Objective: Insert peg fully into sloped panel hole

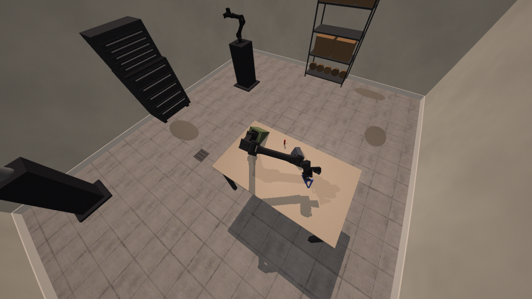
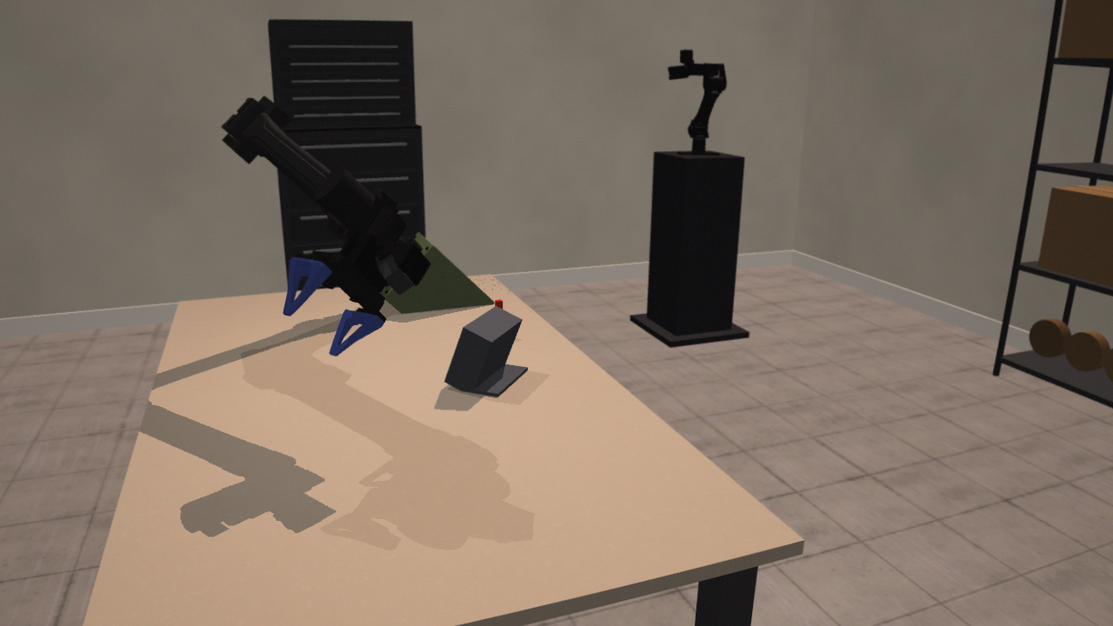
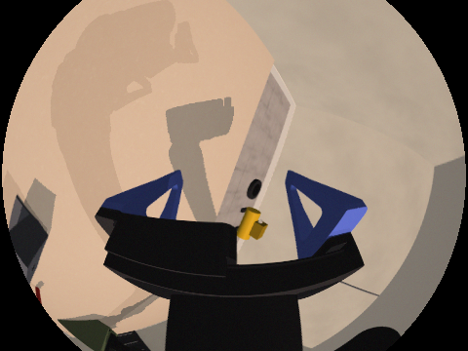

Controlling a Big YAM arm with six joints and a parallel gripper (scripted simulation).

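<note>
Now: the red peg 420 mm behind my hand, 370 mm to the left of it and 150 mm below it. From my hand the other things lie so: flat base plate 310 mm to the left, 200 mm behind, 190 mm below.
</note>
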